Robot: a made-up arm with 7 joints. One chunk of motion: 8 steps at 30 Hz.
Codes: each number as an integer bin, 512 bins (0 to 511) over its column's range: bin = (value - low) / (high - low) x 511, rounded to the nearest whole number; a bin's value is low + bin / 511 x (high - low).
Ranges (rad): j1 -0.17..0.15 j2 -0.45..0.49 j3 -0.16..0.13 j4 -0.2..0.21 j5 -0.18..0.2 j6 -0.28..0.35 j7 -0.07..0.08
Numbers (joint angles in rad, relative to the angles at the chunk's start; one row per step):
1: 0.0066 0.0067 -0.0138 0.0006 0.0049 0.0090 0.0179
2: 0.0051 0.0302 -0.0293 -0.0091 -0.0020 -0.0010 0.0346
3: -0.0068 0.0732 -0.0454 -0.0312 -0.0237 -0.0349 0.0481
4: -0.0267 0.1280 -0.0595 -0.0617 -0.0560 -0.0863 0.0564
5: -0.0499 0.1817 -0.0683 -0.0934 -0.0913 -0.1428 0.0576
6: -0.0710 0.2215 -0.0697 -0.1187 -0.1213 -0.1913 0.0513
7: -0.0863 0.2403 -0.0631 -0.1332 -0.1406 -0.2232 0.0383
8: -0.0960 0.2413 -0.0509 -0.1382 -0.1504 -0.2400 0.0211
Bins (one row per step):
1: 282 248 258 250 249 234 299
2: 280 261 230 238 239 226 356
3: 261 284 202 210 210 199 402
4: 229 314 177 172 167 157 431
5: 192 343 162 133 119 111 435
6: 158 365 159 101 79 72 413
7: 134 375 171 83 53 46 369
8: 118 376 192 77 40 32 310

